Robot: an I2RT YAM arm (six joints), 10 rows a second.
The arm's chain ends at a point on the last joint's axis. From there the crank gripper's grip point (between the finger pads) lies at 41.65 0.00 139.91 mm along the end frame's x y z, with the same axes.
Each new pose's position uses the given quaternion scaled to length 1; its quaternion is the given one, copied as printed.
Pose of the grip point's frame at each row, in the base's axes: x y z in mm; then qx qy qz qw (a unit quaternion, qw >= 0):
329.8, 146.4, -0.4, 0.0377, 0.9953, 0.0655, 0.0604
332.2, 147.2, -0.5, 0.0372, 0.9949, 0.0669, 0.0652
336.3, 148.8, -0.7, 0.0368, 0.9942, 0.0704, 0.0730
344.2, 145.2, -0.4, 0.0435, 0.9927, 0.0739, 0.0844
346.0, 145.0, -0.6, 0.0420, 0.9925, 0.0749, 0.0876
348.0, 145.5, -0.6, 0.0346, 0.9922, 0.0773, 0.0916
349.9, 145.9, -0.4, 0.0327, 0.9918, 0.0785, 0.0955
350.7, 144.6, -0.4, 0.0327, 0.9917, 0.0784, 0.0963
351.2, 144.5, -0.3, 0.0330, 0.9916, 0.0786, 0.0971
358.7, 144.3, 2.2, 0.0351, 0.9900, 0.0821, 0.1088
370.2, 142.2, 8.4, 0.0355, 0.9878, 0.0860, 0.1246
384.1, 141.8, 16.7, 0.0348, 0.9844, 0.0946, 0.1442
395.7, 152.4, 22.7, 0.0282, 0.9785, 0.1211, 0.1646
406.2, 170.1, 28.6, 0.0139, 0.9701, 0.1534, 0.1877
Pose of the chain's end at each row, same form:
353.5, 125.3, 142.1, 0.0377, 0.9953, 0.0655, 0.0604
354.5, 125.8, 142.2, 0.0372, 0.9949, 0.0669, 0.0652
356.4, 126.5, 142.2, 0.0368, 0.9942, 0.0704, 0.0730
360.8, 121.6, 142.7, 0.0435, 0.9927, 0.0739, 0.0844
361.7, 121.2, 142.6, 0.0420, 0.9925, 0.0749, 0.0876
362.7, 121.5, 142.6, 0.0346, 0.9922, 0.0773, 0.0916
363.5, 121.7, 142.9, 0.0327, 0.9918, 0.0785, 0.0955
364.0, 120.4, 142.9, 0.0327, 0.9917, 0.0784, 0.0963
364.3, 120.2, 143.0, 0.0330, 0.9916, 0.0786, 0.0971
368.3, 119.0, 145.6, 0.0351, 0.9900, 0.0821, 0.1088
375.2, 115.9, 151.9, 0.0355, 0.9878, 0.0860, 0.1246
383.3, 113.2, 159.8, 0.0348, 0.9844, 0.0946, 0.1442
389.0, 116.6, 164.1, 0.0282, 0.9785, 0.1211, 0.1646
393.4, 125.7, 167.1, 0.0139, 0.9701, 0.1534, 0.1877

